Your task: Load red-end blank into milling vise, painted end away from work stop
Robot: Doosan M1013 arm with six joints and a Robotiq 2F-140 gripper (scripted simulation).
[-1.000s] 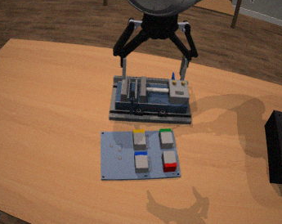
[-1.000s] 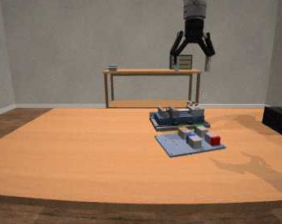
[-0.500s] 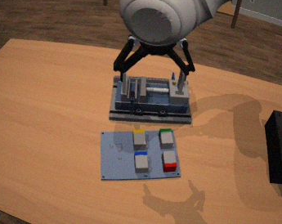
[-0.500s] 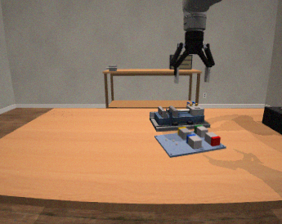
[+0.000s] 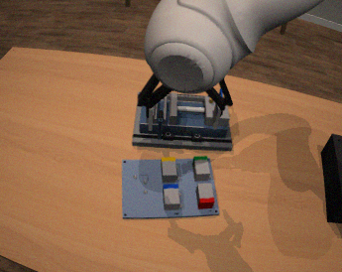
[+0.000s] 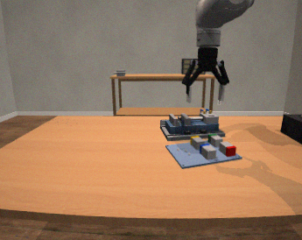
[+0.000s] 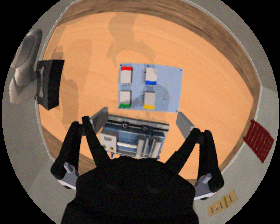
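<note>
My gripper is now 19 cm above the yellow-ended blank, 2 cm short of it and 1 cm to the left of it. From my hand the other things lie so: green-ended blank (19 cm below, 7 cm behind, 1 cm to the right); then fixed jaw (19 cm to the right, 14 cm below, 8 cm ahead); then blue-ended blank (19 cm below, 8 cm to the left, 2 cm ahead).
</note>
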